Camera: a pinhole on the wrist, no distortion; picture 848 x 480 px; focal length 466.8 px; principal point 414.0 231.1 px. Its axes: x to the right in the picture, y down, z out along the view. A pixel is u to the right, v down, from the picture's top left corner.
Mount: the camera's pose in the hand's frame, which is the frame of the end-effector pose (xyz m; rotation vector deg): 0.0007 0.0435 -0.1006 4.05 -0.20 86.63
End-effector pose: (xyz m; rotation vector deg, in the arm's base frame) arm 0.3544 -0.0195 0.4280 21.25 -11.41 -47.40
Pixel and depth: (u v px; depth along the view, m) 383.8 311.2 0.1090
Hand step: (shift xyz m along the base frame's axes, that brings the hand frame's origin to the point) 0.0100 0.0281 0.0203
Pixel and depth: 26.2 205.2 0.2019
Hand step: -0.1134 -0.1132 0.0321
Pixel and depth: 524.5 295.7 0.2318
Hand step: 0.0057 0.0358 0.1582
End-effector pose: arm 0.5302 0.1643 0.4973 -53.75 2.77 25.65
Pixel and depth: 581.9 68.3 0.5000
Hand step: 0.0527 0.4820 0.0458
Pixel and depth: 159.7 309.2 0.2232
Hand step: -0.0153 0.0372 0.1450
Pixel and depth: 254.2 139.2 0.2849
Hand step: 0.0579 0.1253 0.1454
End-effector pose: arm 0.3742 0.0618 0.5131 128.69 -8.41 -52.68
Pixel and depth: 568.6 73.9 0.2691
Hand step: -0.0130 -0.2173 -0.0737
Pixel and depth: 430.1 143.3 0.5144
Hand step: -0.1741 -0.2943 -0.2566
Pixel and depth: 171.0 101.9 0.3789
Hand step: -0.1175 -0.0524 -0.3107
